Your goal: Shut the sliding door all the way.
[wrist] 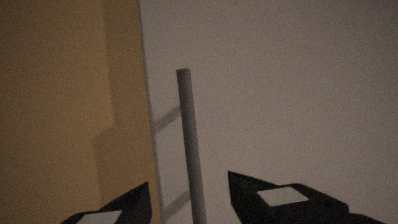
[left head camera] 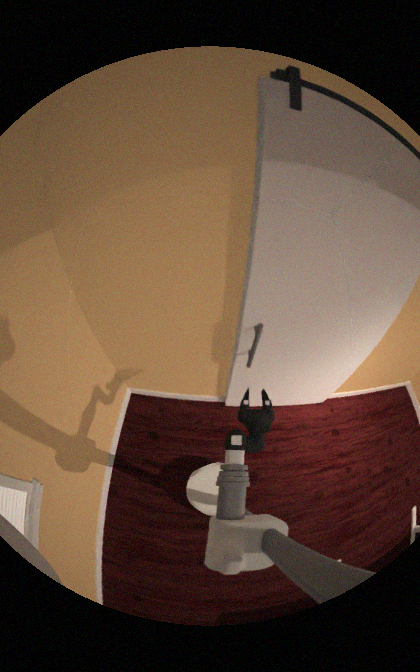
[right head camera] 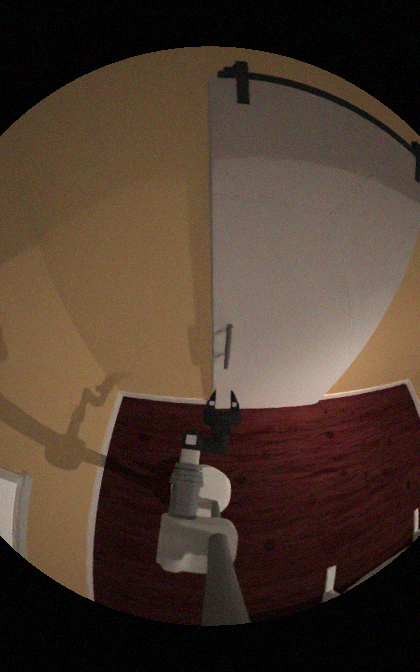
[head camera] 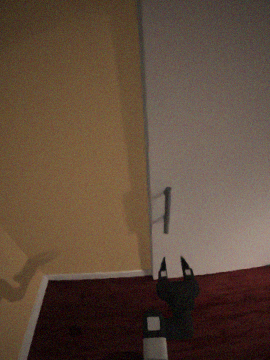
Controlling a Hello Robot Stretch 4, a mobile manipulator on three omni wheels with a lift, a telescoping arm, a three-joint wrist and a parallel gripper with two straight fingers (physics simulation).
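Where they show: gripper, fingertip midpoint: [wrist: 190, 192] [left head camera: 254, 388] [right head camera: 223, 390] [head camera: 172, 257]; robot's base, origin of the base link: [left head camera: 215, 487] [right head camera: 201, 489].
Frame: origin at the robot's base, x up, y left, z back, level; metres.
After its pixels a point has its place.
The sliding door [head camera: 215, 125] @(x 1.258, y -0.279, z -0.747 m) [left head camera: 320, 240] @(x 1.405, y -0.278, z -0.747 m) [right head camera: 280, 250] @(x 1.339, y -0.273, z -0.747 m) [wrist: 300, 90] @(x 0.959, y -0.356, z -0.751 m) is a pale grey panel hanging from a dark rail [left head camera: 360, 106] [right head camera: 320, 90]. A grey vertical bar handle [head camera: 167, 210] @(x 0.895, y -0.096, z -0.671 m) [left head camera: 255, 345] @(x 0.893, y -0.100, z -0.671 m) [right head camera: 228, 346] @(x 0.894, y -0.102, z -0.671 m) [wrist: 190, 135] @(x 0.896, y -0.097, z -0.671 m) stands near its left edge. My gripper [head camera: 173, 260] @(x 0.877, y -0.087, z -0.447 m) [left head camera: 256, 392] @(x 0.877, y -0.087, z -0.447 m) [right head camera: 223, 393] @(x 0.877, y -0.087, z -0.447 m) [wrist: 190, 192] @(x 0.877, y -0.087, z -0.447 m) is open and empty. In the head view it is below and in front of the handle, apart from it. In the wrist view the handle shows beyond the fingers, between their tips. Whether a doorway lies behind the door is hidden.
A tan wall [head camera: 65, 125] @(x 1.290, y 0.296, z -0.781 m) [left head camera: 150, 250] @(x 1.294, y 0.377, z -0.778 m) [right head camera: 125, 250] @(x 1.332, y 0.347, z -0.779 m) is left of the door, with a side wall at far left. A white baseboard [head camera: 95, 275] @(x 0.039, y 0.451, z -0.762 m) runs along the dark red floor [head camera: 90, 315] @(x -0.028, y 0.464, z -0.479 m). My round white base part [left head camera: 202, 487] @(x 0.187, y 0.092, z -0.006 m) [right head camera: 217, 485] @(x 0.187, y -0.108, z -0.054 m) is under the arm.
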